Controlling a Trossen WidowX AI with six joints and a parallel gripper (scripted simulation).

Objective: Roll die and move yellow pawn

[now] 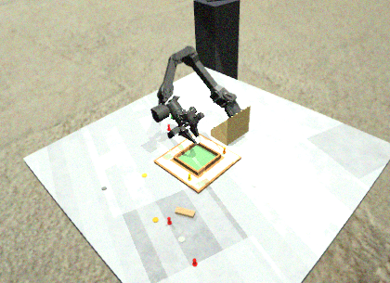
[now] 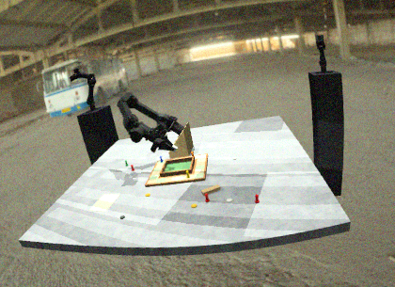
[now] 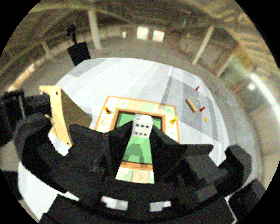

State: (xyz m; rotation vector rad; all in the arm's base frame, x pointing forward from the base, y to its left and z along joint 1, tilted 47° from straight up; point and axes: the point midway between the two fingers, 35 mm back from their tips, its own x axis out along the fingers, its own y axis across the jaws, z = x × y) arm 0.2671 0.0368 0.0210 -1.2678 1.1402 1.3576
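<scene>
Right now my gripper tip is right at the white die. From my gripper tip the other things lie so: green tray (11 cm below); orange pawn (12 cm behind, 5 cm to the left, 9 cm below); yellow pawn (11 cm ahead, 8 cm to the left, 9 cm below).
</scene>
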